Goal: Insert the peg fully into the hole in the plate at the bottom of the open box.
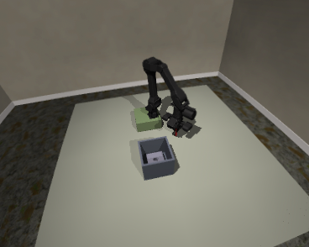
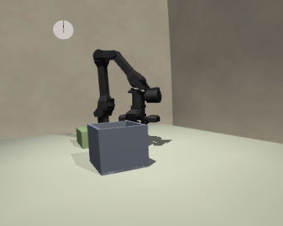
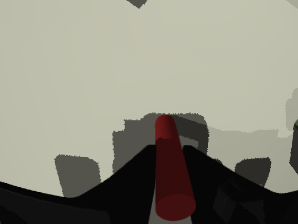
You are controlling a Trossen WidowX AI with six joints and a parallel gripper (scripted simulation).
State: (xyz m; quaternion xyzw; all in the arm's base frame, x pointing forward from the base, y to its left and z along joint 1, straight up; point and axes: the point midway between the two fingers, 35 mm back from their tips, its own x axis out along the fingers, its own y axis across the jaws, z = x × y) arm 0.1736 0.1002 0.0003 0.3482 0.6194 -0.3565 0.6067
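Now: hand 200 mm to the left of the pale plate, 160 mm short of it and 30 mm above it. From my hand the other things lie so: red peg 40 mm below.
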